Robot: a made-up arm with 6 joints. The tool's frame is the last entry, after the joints. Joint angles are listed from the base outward. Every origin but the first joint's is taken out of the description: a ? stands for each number. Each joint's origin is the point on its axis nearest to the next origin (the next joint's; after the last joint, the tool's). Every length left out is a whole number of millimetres.
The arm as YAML. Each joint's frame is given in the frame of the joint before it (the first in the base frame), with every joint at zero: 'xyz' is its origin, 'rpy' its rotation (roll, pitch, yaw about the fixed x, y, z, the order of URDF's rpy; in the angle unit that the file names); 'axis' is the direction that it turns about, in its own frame. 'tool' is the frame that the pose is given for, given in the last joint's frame.
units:
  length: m
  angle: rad
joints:
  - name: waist
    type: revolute
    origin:
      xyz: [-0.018, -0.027, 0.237]
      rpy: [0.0, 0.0, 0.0]
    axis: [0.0, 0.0, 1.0]
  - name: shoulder
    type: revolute
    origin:
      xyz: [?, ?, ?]
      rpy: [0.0, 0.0, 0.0]
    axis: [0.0, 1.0, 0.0]
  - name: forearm
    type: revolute
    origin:
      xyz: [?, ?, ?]
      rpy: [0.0, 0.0, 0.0]
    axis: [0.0, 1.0, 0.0]
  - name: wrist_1
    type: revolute
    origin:
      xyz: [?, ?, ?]
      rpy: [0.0, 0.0, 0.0]
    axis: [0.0, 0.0, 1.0]
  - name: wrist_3
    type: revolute
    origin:
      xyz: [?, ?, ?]
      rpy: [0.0, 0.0, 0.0]
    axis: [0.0, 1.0, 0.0]
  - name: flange
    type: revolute
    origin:
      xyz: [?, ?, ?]
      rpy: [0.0, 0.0, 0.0]
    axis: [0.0, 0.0, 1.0]
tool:
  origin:
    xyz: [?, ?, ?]
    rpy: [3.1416, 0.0, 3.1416]
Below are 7 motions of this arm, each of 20 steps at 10 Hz.
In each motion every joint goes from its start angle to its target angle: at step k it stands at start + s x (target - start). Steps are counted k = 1, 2, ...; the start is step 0. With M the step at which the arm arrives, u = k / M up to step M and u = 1 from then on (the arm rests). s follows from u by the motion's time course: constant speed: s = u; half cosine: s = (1 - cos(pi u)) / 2; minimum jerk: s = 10 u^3 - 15 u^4 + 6 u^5.
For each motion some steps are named. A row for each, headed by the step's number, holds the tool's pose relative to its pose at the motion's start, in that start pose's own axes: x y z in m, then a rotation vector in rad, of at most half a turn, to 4 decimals.
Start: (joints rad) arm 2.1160 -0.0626 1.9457 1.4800 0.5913 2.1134
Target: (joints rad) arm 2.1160 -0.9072 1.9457 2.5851 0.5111 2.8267
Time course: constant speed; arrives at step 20
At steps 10, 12, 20:
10: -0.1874 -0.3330 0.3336 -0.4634 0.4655 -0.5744
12: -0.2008 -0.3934 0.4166 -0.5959 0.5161 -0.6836
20: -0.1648 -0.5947 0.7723 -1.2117 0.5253 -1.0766

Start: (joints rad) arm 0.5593 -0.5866 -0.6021 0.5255 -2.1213 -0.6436
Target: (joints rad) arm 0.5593 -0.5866 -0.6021 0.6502 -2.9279 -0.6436
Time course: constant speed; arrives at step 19
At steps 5, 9, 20:
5: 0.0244 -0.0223 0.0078 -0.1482 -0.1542 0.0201
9: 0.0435 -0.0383 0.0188 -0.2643 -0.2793 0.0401
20: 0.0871 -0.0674 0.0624 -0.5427 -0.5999 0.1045

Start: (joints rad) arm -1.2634 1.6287 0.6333 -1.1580 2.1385 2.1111
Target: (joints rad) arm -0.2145 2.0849 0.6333 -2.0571 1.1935 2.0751
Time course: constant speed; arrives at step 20
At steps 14, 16, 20:
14: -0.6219 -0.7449 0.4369 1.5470 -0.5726 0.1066
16: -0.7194 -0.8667 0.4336 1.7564 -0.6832 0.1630
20: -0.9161 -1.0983 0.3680 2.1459 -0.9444 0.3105

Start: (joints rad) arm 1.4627 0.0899 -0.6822 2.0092 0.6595 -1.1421
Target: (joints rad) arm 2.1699 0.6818 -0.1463 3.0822 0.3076 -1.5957
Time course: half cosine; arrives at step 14
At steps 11, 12, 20:
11: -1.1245 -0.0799 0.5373 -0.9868 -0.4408 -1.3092
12: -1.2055 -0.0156 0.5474 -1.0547 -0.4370 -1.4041
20: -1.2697 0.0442 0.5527 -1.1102 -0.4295 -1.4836

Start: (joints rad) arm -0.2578 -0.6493 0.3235 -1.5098 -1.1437 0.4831
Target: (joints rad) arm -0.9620 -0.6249 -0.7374 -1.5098 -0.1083 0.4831
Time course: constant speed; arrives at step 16
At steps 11, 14, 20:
11: 0.6971 -0.1313 -0.4267 -0.3322 0.1895 0.7506
14: 0.9318 -0.0307 -0.5096 -0.4772 0.1288 0.8843
20: 1.0845 0.0661 -0.5430 -0.5794 0.0656 0.9446

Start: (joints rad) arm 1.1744 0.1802 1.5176 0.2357 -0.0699 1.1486
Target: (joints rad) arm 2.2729 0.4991 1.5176 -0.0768 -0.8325 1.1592
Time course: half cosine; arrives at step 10
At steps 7, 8, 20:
7: -1.0798 -0.0523 0.3610 0.5849 0.7533 0.1134
8: -1.1958 -0.0735 0.4919 0.6760 0.8699 0.0934
20: -1.2820 -0.0957 0.6173 0.7544 0.9725 0.0677

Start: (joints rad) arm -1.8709 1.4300 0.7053 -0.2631 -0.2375 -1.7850
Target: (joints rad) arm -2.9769 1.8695 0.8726 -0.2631 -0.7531 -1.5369
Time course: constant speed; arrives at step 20
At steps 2, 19, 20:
2: -0.1258 0.1664 0.0159 0.0475 0.0784 -0.0657
19: -0.5238 1.4005 0.8255 0.3169 0.8171 -0.6711
20: -0.5036 1.4496 0.8881 0.3242 0.8652 -0.7075

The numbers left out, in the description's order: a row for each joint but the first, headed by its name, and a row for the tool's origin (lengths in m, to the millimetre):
shoulder: -0.014 0.065 0.0
forearm: 0.016 0.0 0.788
wrist_1: -0.017 0.0 0.966
wrist_3: 0.003 -0.048 0.0
flange: 0.01 0.0 0.152
tool: -0.009 -0.025 0.0

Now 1 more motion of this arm.
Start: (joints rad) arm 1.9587 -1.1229 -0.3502 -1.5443 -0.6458 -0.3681
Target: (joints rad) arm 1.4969 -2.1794 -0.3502 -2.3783 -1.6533 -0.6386
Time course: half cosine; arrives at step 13
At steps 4, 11, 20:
4: 0.0584 -0.4301 -0.0959 -0.1622 -0.2593 0.3487
11: 0.4402 -1.6683 0.2922 -0.4147 -0.7932 1.4851
20: 0.4652 -1.7398 0.3640 -0.4114 -0.8099 1.5632

